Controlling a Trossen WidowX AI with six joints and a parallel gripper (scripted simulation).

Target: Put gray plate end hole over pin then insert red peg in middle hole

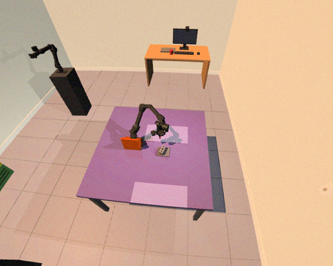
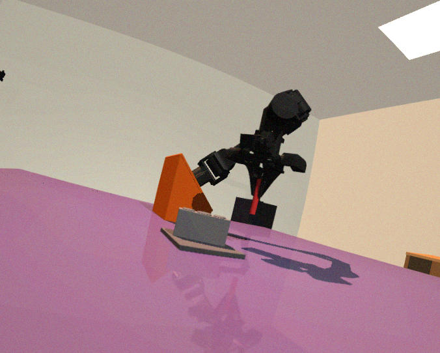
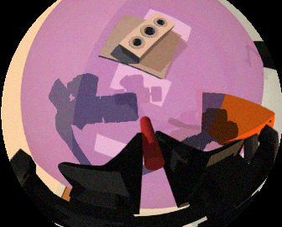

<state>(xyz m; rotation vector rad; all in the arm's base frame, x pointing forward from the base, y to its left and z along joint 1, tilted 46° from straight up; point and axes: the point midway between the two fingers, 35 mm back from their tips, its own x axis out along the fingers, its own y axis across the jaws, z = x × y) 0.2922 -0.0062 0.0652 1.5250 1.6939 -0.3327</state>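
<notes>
My gripper tip is 40 mm short of the gray plate, 130 mm to the left of it and 70 mm above it. From my gripper tip the other things lie so: base (50 mm ahead, 120 mm to the right, 110 mm below); red peg (right at my gripper tip).
</notes>
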